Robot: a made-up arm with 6 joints.
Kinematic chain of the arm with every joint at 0, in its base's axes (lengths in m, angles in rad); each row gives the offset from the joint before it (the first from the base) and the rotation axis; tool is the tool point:
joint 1: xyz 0 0 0.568 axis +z
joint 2: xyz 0 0 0 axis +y
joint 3: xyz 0 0 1.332 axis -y
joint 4: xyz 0 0 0 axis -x
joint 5: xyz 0.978 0 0 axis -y
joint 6: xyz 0 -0.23 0 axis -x
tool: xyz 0 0 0
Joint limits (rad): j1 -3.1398..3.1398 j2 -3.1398..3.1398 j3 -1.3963..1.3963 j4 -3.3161..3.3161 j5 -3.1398..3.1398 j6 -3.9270..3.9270
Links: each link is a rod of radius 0.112 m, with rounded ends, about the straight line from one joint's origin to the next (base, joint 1, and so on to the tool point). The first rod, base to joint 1, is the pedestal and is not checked.
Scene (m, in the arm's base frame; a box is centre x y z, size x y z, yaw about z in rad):
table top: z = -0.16
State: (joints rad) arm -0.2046 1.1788 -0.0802 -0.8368 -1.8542 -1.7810
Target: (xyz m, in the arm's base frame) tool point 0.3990 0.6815 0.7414
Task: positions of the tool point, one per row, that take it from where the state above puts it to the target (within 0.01 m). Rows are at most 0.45 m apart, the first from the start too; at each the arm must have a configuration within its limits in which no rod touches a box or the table.
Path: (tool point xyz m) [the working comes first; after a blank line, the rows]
Joints at the target: 1.1320 0.5054 -0.7038 -1.2539 -1.8542 -1.7810
Straight joint move there: clear.

1: 1.2934 -0.0584 0.2519
2: 1.1623 0.2675 0.3983
3: 0.9429 0.5121 0.5301
4: 0.6739 0.6522 0.6452
5: 0.3990 0.6815 0.7414

